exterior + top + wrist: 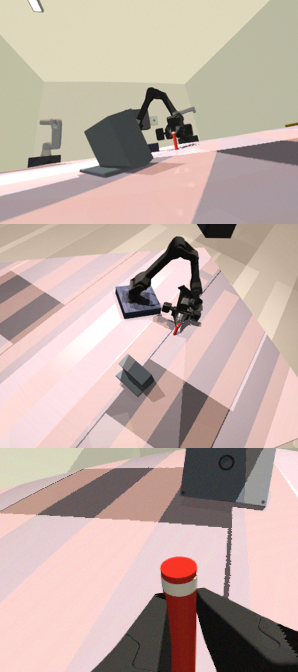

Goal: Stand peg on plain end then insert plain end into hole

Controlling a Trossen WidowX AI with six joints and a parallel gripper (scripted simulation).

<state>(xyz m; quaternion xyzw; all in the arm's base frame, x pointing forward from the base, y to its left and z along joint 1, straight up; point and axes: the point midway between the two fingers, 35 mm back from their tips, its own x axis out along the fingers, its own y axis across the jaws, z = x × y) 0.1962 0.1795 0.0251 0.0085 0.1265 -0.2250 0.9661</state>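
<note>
My gripper tip is 1 cm above the red peg. Also, from my gripper tip: thin flat foot 26 cm to the right, 22 cm ahead, 6 cm below; sloped panel 24 cm to the right, 20 cm ahead, 1 cm below.
</note>
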